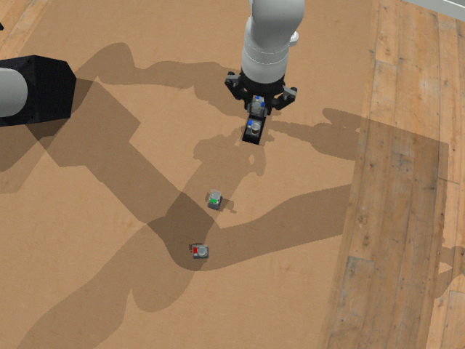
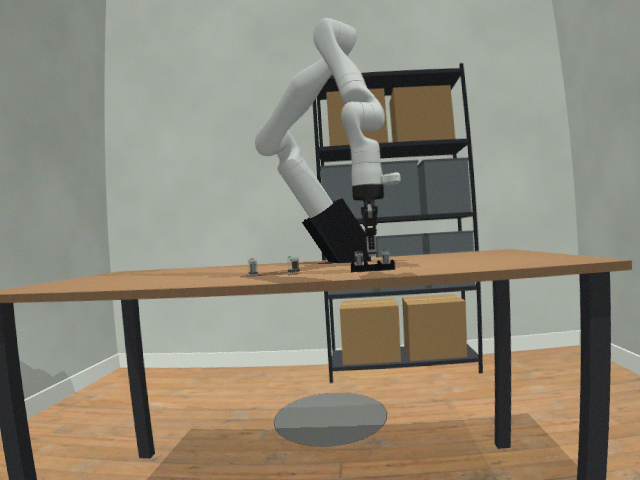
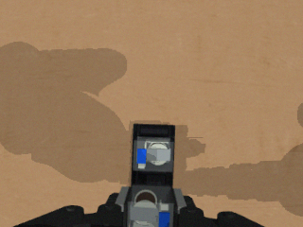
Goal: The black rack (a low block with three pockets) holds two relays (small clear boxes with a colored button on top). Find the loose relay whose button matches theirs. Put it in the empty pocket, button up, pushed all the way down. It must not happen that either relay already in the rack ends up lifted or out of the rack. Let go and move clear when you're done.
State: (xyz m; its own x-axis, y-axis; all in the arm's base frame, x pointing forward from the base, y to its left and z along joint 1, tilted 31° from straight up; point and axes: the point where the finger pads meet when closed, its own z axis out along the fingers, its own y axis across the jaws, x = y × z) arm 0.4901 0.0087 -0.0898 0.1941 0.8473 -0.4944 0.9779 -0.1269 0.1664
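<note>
My hand is 5 cm above the rack.
</note>
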